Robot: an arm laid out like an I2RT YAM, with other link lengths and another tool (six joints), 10 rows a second.
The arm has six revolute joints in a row. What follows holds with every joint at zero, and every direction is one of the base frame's. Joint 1 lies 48.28 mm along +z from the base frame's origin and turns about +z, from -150 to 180 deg. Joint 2 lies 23.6 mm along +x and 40 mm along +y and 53.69 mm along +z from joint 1 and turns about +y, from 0 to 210 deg. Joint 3 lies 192.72 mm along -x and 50.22 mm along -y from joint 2 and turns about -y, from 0 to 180 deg. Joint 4 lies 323.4 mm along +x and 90.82 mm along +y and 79.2 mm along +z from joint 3 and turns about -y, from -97 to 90 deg. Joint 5 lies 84.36 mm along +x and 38.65 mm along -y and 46.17 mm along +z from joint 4 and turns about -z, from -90 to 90 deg. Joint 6 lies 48.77 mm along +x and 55.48 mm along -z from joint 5 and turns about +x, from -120 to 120 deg. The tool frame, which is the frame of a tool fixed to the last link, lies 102 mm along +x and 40 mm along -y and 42 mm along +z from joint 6; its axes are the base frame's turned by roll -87.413, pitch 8.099 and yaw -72.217 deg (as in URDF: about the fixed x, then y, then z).
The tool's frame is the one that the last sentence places.
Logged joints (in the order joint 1, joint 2, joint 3, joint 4, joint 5, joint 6), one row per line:
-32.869, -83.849, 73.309, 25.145, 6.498, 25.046
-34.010, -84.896, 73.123, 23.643, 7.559, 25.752
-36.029, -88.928, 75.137, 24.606, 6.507, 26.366
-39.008, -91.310, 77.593, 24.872, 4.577, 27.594
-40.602, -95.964, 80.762, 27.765, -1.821, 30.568
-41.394, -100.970, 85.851, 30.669, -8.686, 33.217
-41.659, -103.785, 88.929, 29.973, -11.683, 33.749
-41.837, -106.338, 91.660, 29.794, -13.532, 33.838
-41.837, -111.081, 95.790, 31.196, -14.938, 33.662
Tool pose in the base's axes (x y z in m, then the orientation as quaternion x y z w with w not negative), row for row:
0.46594, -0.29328, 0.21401, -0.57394, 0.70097, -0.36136, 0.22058
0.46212, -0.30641, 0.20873, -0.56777, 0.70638, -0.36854, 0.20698
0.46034, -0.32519, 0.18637, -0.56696, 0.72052, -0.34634, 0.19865
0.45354, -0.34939, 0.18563, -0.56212, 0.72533, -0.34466, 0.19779
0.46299, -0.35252, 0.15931, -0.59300, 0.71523, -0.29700, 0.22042
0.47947, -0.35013, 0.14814, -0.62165, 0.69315, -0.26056, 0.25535
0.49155, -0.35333, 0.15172, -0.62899, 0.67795, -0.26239, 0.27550
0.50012, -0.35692, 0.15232, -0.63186, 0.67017, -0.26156, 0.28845
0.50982, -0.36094, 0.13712, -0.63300, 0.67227, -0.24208, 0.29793
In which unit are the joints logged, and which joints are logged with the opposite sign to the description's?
The joints are logged in degrees. Opposite sign: joint 2, joint 4, joint 6.
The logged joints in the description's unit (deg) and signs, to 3 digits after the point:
-32.869, 83.849, 73.309, -25.145, 6.498, -25.046
-34.010, 84.896, 73.123, -23.643, 7.559, -25.752
-36.029, 88.928, 75.137, -24.606, 6.507, -26.366
-39.008, 91.310, 77.593, -24.872, 4.577, -27.594
-40.602, 95.964, 80.762, -27.765, -1.821, -30.568
-41.394, 100.970, 85.851, -30.669, -8.686, -33.217
-41.659, 103.785, 88.929, -29.973, -11.683, -33.749
-41.837, 106.338, 91.660, -29.794, -13.532, -33.838
-41.837, 111.081, 95.790, -31.196, -14.938, -33.662

